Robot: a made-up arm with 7 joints.
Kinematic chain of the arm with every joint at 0, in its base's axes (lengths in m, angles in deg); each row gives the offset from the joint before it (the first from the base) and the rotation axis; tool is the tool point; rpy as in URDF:
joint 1: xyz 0 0 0 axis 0.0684 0.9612 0.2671
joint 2: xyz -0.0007 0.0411 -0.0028 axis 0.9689 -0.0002 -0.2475
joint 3: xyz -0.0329 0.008 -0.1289 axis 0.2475 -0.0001 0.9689
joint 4: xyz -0.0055 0 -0.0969 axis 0.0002 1 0
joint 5: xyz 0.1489 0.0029 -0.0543 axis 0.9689 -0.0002 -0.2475
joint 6: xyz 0.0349 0 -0.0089 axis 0.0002 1 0
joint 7: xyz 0.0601 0 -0.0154 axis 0.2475 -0.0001 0.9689
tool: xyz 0 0 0 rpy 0 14.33 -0.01
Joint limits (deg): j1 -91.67..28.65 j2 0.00..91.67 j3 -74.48..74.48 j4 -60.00..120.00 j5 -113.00..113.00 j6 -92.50..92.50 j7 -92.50..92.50
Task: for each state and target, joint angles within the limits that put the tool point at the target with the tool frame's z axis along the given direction. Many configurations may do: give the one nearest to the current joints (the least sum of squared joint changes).
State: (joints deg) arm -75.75 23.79 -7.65 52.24 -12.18 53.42 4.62
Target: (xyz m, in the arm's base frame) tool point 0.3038 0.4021 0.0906 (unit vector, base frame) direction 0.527 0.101 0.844
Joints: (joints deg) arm -91.05 72.12 -6.18 69.94 -2.67 48.40 4.62
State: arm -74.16 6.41 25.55 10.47 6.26 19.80 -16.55
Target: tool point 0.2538 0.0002 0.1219 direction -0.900 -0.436 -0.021
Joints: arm -65.96 14.33 1.12 -30.17 29.93 -2.06 -16.55
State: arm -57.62 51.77 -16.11 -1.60 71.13 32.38 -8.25
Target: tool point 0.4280 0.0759 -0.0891 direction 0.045 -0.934 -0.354
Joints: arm -59.37 35.32 -27.78 24.67 66.77 20.32 -8.25
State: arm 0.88 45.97 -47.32 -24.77 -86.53 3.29 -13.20
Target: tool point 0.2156 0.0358 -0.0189 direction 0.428 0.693 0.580
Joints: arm -26.63 51.07 -11.71 -46.89 -111.53 -0.57 -13.20
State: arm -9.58 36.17 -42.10 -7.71 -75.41 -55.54 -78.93
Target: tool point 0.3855 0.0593 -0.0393 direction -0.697 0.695 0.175
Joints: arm -58.06 30.49 -24.91 14.90 -77.75 -61.16 -78.93
